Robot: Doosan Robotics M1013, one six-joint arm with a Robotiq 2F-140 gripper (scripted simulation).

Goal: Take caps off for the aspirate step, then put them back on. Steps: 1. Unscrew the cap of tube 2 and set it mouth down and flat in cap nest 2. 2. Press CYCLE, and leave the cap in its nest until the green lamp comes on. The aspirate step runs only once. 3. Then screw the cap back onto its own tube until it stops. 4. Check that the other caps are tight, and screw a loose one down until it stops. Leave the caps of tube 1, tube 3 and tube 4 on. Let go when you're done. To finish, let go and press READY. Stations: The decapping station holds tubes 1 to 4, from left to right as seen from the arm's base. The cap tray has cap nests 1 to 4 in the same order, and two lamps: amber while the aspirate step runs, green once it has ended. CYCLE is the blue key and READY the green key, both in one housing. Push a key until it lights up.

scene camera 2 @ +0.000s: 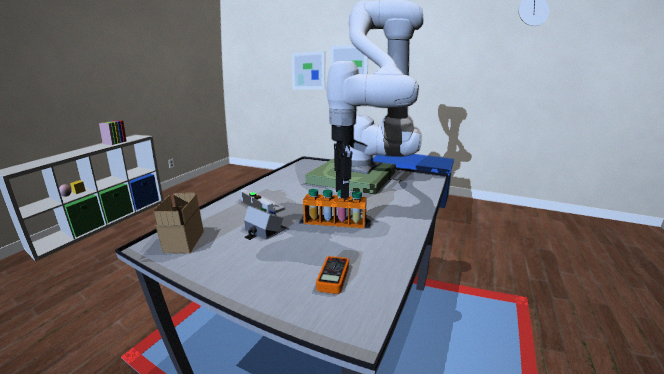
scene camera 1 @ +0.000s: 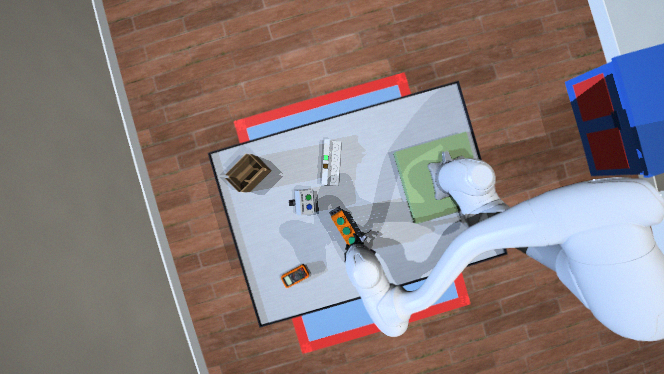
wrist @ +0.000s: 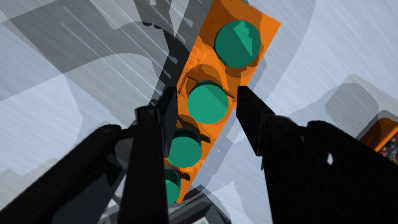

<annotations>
cardboard box: scene camera 2; scene camera 1; not seen in the wrist view (out of frame)
same spot on cardboard box: (scene camera 2: 176, 235) = (scene camera 1: 241, 187)
</annotations>
